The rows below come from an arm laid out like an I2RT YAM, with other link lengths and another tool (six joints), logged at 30 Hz.
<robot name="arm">
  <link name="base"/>
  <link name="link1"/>
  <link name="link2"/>
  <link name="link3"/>
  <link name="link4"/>
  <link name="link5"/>
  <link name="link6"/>
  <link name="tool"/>
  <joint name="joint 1" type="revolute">
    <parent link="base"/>
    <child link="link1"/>
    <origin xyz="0 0 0.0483" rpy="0 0 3.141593"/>
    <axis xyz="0 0 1"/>
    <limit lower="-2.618" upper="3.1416"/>
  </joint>
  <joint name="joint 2" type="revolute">
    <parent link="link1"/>
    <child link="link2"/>
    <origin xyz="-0.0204 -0.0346 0.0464" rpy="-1.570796 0 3.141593"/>
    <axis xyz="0 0 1"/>
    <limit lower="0" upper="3.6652"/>
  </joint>
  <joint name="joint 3" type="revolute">
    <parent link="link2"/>
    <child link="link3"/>
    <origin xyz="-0.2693 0 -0.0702" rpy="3.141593 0 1.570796"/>
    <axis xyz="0 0 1"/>
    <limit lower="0" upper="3.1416"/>
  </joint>
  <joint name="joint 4" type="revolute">
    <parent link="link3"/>
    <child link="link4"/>
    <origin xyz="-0.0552 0.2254 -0.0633" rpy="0 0 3.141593"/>
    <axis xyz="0 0 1"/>
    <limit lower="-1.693" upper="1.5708"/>
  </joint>
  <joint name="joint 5" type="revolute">
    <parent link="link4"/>
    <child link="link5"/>
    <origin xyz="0.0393 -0.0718 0.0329" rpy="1.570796 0 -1.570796"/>
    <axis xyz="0 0 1"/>
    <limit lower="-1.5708" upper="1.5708"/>
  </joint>
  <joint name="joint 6" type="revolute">
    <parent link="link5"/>
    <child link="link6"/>
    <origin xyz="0.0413 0 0.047" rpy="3.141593 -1.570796 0"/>
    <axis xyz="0 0 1"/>
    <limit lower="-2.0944" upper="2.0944"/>
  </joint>
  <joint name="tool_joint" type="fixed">
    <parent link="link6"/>
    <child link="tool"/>
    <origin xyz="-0.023 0.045 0.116" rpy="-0.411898 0 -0.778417"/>
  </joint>
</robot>
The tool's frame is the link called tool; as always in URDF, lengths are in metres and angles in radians.
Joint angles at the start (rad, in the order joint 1, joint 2, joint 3, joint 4, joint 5, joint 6): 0.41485, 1.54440, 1.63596, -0.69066, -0.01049, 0.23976
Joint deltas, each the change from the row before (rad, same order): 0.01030, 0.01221, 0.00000, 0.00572, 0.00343, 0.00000; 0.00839, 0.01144, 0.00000, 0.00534, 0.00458, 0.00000; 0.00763, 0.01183, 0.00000, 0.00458, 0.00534, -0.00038; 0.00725, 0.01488, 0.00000, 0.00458, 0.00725, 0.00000; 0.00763, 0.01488, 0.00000, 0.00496, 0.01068, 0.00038; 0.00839, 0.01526, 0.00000, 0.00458, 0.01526, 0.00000; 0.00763, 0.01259, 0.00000, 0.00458, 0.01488, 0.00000; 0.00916, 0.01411, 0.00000, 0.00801, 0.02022, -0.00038; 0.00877, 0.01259, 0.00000, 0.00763, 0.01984, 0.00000; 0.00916, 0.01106, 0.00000, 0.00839, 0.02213, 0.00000; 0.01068, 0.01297, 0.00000, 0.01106, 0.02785, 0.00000; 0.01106, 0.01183, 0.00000, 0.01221, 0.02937, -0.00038; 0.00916, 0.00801, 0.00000, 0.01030, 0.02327, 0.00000; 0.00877, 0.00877, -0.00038, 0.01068, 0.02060, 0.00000
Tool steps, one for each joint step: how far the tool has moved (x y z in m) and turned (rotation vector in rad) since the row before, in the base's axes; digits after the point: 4 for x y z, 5 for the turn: 0.0013, 0.0049, -0.0040, -0.00442, 0.00513, 0.00747; 0.0016, 0.0040, -0.0038, -0.00492, 0.00446, 0.00463; 0.0017, 0.0036, -0.0042, -0.00614, 0.00513, 0.00349; 0.0025, 0.0035, -0.0056, -0.00826, 0.00747, 0.00137; 0.0027, 0.0033, -0.0056, -0.00975, 0.00629, -0.00120; 0.0029, 0.0030, -0.0061, -0.01296, 0.00550, -0.00381; 0.0024, 0.0025, -0.0049, -0.01169, 0.00306, -0.00418; 0.0031, 0.0028, -0.0050, -0.01410, -0.00039, -0.00657; 0.0028, 0.0025, -0.0044, -0.01316, -0.00134, -0.00683; 0.0026, 0.0023, -0.0036, -0.01337, -0.00418, -0.00818; 0.0033, 0.0025, -0.0040, -0.01611, -0.00671, -0.01111; 0.0031, 0.0024, -0.0033, -0.01603, -0.00945, -0.01167; 0.0022, 0.0020, -0.0018, -0.01138, -0.00925, -0.00905; 0.0021, 0.0023, -0.0022, -0.01023, -0.00783, -0.00738
